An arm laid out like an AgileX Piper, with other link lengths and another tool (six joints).
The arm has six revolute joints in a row. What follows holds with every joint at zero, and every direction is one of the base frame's. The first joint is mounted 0.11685 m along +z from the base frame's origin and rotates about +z. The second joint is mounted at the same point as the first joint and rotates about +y. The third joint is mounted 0.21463 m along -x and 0.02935 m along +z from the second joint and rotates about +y. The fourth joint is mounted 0.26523 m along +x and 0.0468 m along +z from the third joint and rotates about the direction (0.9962, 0, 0.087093). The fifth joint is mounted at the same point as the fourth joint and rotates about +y. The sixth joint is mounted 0.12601 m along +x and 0.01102 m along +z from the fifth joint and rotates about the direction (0.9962, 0, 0.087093). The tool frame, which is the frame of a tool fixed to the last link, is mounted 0.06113 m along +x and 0.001 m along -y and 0.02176 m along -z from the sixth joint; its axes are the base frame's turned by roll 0.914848, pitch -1.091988 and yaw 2.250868 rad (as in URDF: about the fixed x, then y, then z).
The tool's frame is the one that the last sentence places.
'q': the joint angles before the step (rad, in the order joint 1, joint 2, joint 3, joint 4, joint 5, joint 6). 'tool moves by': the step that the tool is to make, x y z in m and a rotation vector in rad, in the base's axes. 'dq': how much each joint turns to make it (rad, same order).
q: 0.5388 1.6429 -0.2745 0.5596 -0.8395 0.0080
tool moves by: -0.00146 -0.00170 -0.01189 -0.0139 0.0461 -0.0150
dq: 0.0000 0.0490 -0.0243 0.0230 0.0224 -0.0079
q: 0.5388 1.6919 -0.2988 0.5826 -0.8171 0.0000
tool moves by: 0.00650 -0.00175 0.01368 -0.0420 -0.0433 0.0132
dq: 0.0000 -0.0514 0.0000 0.0299 0.0003 -0.0866
